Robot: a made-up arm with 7 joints.
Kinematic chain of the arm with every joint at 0, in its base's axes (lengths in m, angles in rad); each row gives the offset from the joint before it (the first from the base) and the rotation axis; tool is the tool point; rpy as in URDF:
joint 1: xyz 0 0 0.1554 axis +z
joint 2: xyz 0 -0.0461 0.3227 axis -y
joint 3: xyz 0 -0.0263 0.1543 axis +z
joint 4: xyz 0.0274 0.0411 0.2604 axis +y
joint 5: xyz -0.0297 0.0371 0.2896 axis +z
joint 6: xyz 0 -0.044 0.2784 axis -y
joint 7: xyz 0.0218 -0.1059 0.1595 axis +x
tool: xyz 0 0 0 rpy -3.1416 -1.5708 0
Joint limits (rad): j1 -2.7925..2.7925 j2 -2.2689..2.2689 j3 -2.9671..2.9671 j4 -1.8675..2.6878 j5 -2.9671..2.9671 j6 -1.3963..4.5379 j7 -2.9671..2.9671
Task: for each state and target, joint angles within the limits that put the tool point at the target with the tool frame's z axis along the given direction. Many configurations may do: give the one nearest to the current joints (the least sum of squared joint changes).
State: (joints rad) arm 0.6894 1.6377 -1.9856 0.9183 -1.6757 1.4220 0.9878
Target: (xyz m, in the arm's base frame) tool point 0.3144 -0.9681 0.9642 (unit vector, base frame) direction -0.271 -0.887 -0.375
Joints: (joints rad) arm 1.2086 0.9736 -2.0238 0.9758 -1.8733 0.7166 0.9878
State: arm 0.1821 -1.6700 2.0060 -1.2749 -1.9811 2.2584 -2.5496
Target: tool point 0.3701 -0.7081 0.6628 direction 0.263 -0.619 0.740
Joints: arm -0.3854 -1.4104 1.9143 -0.7983 -1.8978 2.5314 -2.5496
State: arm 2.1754 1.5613 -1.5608 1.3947 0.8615 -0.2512 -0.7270
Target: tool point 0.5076 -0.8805 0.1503 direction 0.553 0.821 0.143
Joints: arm 1.4675 1.5714 -2.0759 0.8304 0.3811 -0.3465 -0.7270
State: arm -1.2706 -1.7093 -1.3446 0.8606 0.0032 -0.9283 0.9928
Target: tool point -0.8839 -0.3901 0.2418 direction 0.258 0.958 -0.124
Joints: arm -1.7875 -1.7464 -1.3288 1.1800 0.3220 -0.3463 0.9928
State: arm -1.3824 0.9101 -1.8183 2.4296 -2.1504 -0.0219 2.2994
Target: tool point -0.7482 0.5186 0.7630 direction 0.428 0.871 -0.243
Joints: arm -1.8139 0.8134 -1.7301 1.8011 -2.0954 -0.1901 2.2994
